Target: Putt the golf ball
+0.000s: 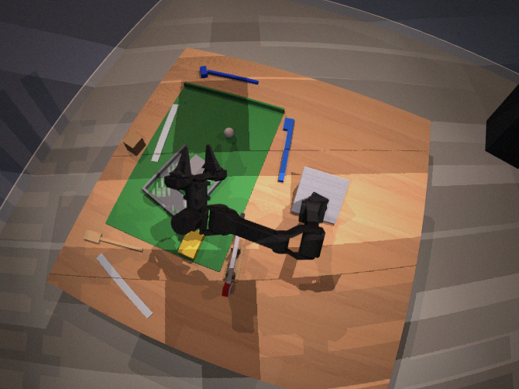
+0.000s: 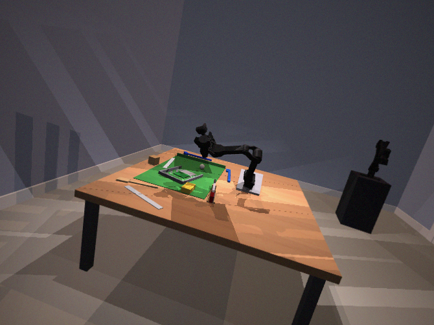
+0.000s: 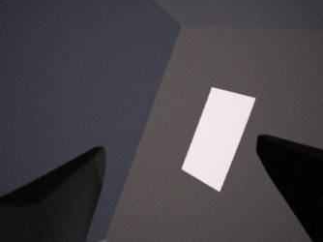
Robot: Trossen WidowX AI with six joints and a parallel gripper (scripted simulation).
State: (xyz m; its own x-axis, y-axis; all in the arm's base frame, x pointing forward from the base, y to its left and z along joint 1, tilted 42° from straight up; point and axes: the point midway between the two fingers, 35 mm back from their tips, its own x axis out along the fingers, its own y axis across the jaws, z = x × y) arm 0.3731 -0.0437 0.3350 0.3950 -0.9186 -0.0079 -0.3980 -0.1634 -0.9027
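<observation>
My gripper tip is now 18 cm past the red putter, 14 cm to the right of it and 34 cm above it. From my gripper tip the other things lie so: green mat: 13 cm ahead, 14 cm to the right, 40 cm below; white golf ball: 9 cm ahead, 30 cm to the right, 38 cm below; yellow block: 1 cm behind, 16 cm to the left, 38 cm below.
</observation>
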